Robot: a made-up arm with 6 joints.
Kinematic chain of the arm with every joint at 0, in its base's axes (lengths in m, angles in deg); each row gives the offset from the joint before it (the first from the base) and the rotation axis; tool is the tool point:
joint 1: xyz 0 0 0.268 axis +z
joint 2: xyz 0 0 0 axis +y
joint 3: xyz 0 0 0.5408 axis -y
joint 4: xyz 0 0 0 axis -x
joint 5: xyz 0.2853 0 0 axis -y
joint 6: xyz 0 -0.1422 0 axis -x
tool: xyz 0 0 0
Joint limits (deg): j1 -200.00..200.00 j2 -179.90..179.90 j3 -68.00..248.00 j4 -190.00..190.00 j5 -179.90..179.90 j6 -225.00..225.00
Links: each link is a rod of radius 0.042 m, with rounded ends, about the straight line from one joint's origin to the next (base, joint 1, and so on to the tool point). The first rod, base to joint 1, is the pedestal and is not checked.
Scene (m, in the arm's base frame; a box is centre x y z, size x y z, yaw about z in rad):
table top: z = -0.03
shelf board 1: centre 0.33 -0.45 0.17 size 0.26 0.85 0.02 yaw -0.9
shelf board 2: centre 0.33 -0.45 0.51 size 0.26 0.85 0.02 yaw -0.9
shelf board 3: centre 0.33 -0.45 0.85 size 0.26 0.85 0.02 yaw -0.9
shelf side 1: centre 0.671 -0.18 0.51 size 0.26 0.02 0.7 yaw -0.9
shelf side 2: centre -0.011 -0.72 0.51 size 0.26 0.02 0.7 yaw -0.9
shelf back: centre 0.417 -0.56 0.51 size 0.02 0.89 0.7 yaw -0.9
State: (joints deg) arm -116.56 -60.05 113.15 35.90 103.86 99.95
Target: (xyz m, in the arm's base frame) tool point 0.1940 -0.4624 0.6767
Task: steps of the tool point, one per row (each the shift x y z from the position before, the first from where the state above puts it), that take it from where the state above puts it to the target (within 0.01 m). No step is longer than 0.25 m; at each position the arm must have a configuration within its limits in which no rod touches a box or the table.
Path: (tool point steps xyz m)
1: -0.1164 -0.0178 0.1782
2: -0.1179 -0.0876 0.1593
3: -0.0962 -0.1486 0.1220
4: -0.0566 -0.1884 0.0713
5: -0.0084 -0.1997 0.0144
6: 0.0364 -0.1812 -0.0401
7: 0.0675 -0.1386 -0.0844
8: 0.0786 -0.0824 -0.1124
9: 0.0696 -0.0251 -0.1206
10: 0.0499 -0.0652 0.0048
11: 0.0499 -0.0607 -0.0048

